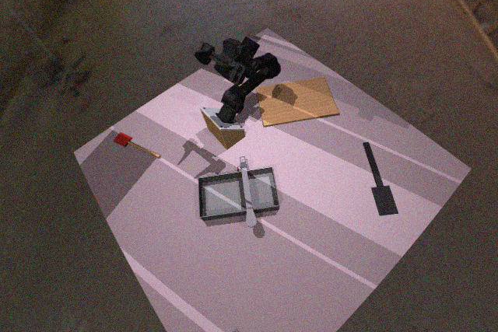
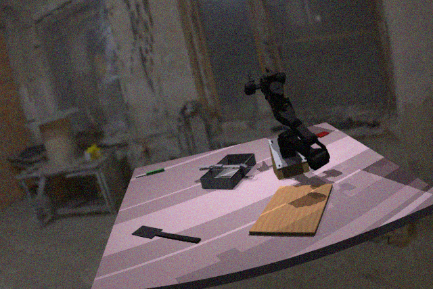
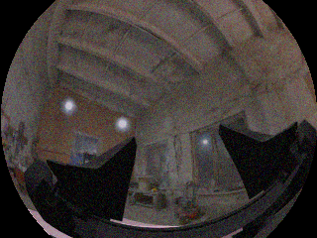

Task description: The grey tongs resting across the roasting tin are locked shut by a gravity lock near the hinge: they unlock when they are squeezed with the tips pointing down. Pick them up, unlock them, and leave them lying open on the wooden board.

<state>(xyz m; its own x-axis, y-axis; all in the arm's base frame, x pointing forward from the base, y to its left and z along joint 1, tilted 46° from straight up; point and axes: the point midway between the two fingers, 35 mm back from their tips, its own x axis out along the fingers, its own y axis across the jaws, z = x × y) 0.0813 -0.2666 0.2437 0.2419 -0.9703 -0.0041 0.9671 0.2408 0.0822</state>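
The roasting tin is 22 cm ahead of my gripper tip, 10 cm to the right of it and 47 cm below it. Round my gripper tip: black spatula: 52 cm ahead, 38 cm to the left, 50 cm below; wooden board: 1 cm behind, 39 cm to the left, 49 cm below; red spatula: 30 cm behind, 37 cm to the right, 49 cm below.
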